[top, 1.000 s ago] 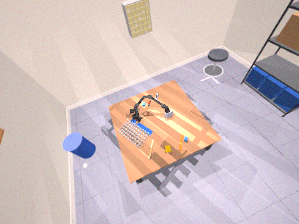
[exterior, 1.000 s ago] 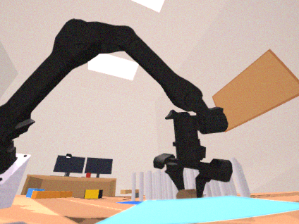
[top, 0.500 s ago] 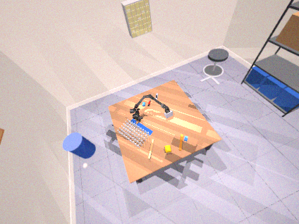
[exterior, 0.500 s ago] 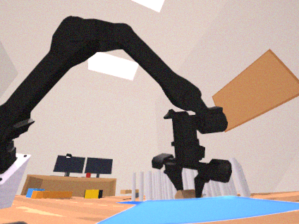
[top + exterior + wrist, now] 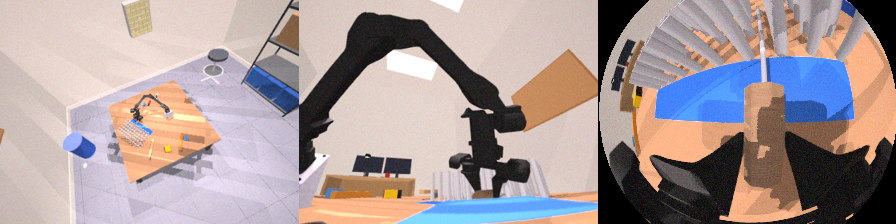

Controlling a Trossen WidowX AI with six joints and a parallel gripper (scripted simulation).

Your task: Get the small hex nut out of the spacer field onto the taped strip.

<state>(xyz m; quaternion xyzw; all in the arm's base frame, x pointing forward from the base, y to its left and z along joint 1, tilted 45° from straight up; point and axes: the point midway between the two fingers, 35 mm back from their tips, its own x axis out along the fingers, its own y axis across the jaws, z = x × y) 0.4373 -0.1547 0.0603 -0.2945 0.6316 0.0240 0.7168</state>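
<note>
My gripper tip is 1 cm short of the blue taped strip, 10 cm to the right of it and 2 cm above it. From my gripper tip the other things lie so: orange bar: 37 cm behind, 61 cm to the left.
</note>
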